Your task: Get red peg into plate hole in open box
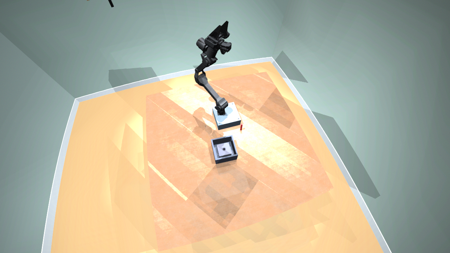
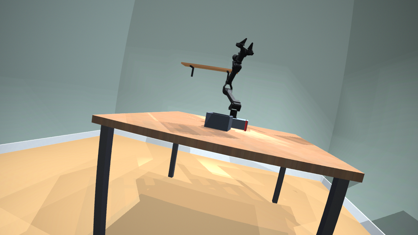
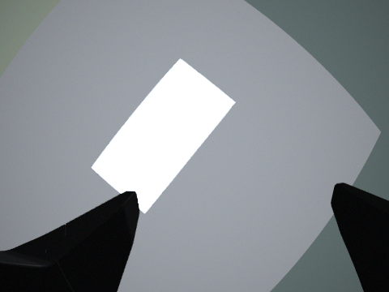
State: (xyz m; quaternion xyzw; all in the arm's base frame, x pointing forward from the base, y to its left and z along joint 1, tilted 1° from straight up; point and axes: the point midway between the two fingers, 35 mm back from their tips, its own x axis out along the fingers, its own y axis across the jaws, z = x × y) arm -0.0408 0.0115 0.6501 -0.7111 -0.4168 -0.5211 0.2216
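Right now the red peg is 720 mm below my gripper tip, 190 mm ahead of it and 120 mm to the left of it. From my gripper tip the other things lie so: plate (710 mm below, 360 mm ahead, 50 mm to the right); then grey box (730 mm below, 360 mm ahead, 50 mm to the right).
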